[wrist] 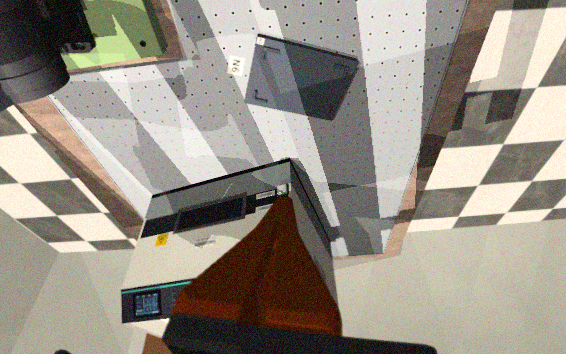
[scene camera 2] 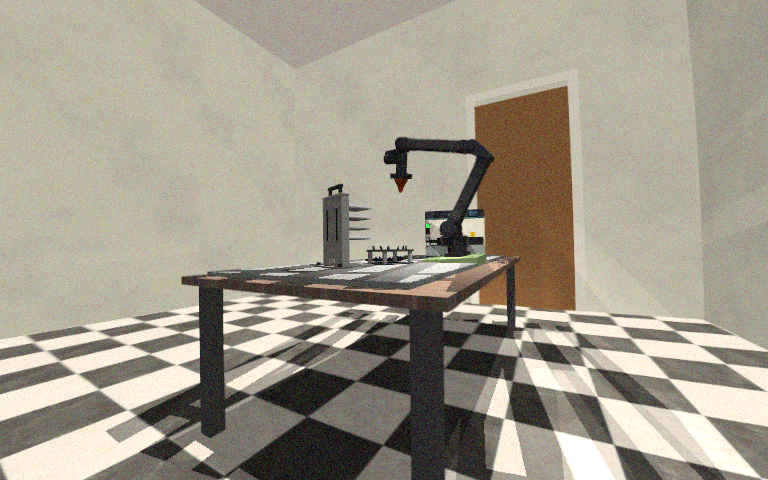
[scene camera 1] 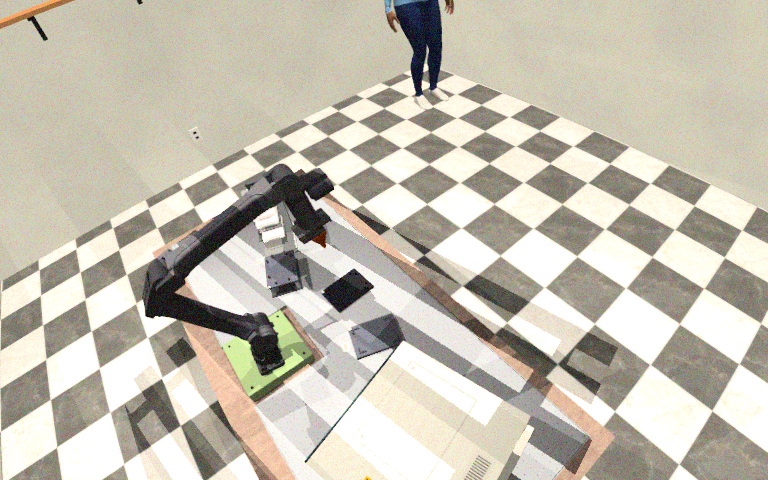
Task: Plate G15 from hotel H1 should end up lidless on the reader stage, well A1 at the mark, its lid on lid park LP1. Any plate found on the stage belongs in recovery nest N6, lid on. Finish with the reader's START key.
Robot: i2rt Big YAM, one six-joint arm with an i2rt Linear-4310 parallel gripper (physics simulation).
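Pixels of known places: gripper, fingertip midpoint: (wrist: 285, 205) (scene camera 2: 400, 192) (scene camera 1: 324, 246); arm's base, origin of the base link: (wrist: 50, 5) (scene camera 2: 457, 255) (scene camera 1: 268, 356).
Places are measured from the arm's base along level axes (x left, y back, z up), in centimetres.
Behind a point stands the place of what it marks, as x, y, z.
My gripper (scene camera 1: 324, 244) @[1.7, -30.9, 33.6] (scene camera 2: 400, 190) @[1.7, -30.9, 33.6] (wrist: 285, 205) @[1.7, -30.9, 33.6] is shut and empty, its orange fingertips pointing down high above the table beside the hotel. The grey hotel (scene camera 2: 335, 229) @[57.8, -21.5, 11.3] holds pale slabs on its shelves; plate labels are unreadable. The cream reader (scene camera 1: 430, 413) @[-51.6, -30.8, 27.0] (scene camera 2: 476, 226) @[-42.5, -5.6, 16.3] (wrist: 200, 255) @[-37.6, -17.4, 16.9] has a dark front slot (wrist: 212, 213) @[-37.2, -18.5, 7.7]; no plate shows there. A green light (scene camera 2: 427, 225) @[-30.9, -32.8, 17.8] is lit on it. My fingers partly cover its key area in the wrist view. Nest N6 (scene camera 1: 374, 337) @[-12.7, -34.1, -1.1] (wrist: 305, 80) @[-11.3, -35.8, -1.2] is a dark tray with corner brackets and holds no plate. LP1's label is not readable.
A raised grey stand (scene camera 1: 282, 268) @[30.2, -17.8, 3.6] (scene camera 2: 390, 250) @[36.6, -12.8, 3.3] is in front of the hotel. A flat black pad (scene camera 1: 348, 289) @[10.3, -35.8, -1.3] lies between it and nest N6. The arm's base stands on a green block (scene camera 1: 294, 342) @[0.4, -9.9, -0.5] (scene camera 2: 461, 258) @[14.1, 7.5, -0.6] (wrist: 150, 30) @[-3.5, -12.8, -0.4]. A person (scene camera 1: 421, 39) stands away from the table.
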